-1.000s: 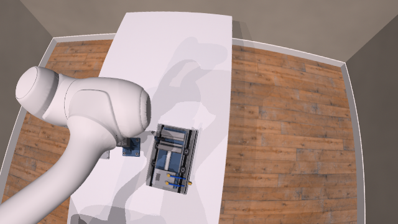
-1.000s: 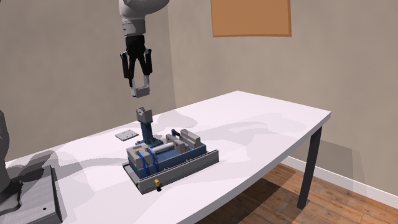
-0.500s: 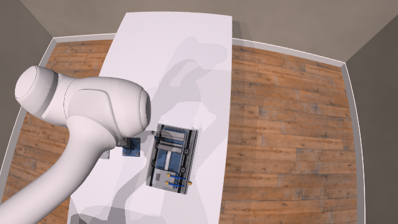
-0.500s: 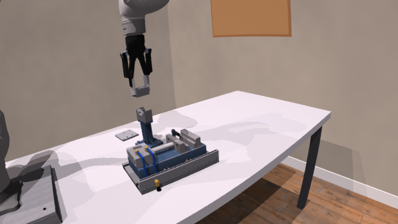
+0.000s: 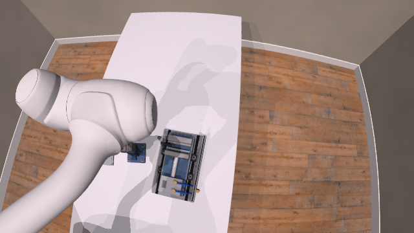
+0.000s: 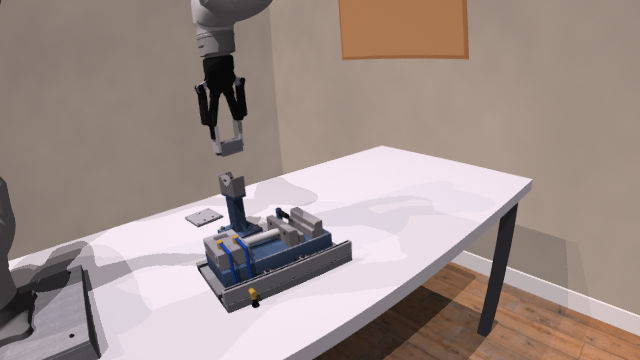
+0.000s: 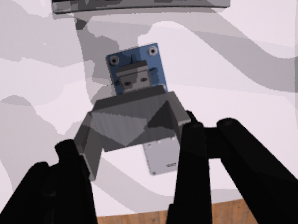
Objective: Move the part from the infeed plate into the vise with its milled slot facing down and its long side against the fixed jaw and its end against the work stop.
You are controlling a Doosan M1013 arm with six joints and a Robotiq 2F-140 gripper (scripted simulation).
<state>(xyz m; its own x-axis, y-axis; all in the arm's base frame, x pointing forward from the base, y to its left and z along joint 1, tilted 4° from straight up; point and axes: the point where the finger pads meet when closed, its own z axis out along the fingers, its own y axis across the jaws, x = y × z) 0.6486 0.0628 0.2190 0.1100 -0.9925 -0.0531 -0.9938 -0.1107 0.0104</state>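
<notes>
The fixed jaw is 70 mm ahead of my hand, 210 mm to the right of it and 180 mm below it. Also, from my hand: blue post 200 mm below; then part 30 mm below; then moving jaw 200 mm to the right, 180 mm below.
</notes>
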